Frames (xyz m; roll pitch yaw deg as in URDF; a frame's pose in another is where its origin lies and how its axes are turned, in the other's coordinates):
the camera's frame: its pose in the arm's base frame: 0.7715 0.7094 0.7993 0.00 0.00 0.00
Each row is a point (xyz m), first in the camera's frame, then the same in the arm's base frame.
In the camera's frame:
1: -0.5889 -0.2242 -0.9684
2: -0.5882 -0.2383 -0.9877
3: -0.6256 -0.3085 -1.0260
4: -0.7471 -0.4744 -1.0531
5: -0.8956 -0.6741 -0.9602
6: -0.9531 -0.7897 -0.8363
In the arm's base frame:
1: 0.1826 0.4852 -0.1691
2: 0.1833 0.4711 -0.1884
3: 0.1459 0.4009 -0.2267
4: 0.0244 0.2350 -0.2538
5: -0.1241 0.0353 -0.1609
6: -0.1816 -0.0803 -0.0370

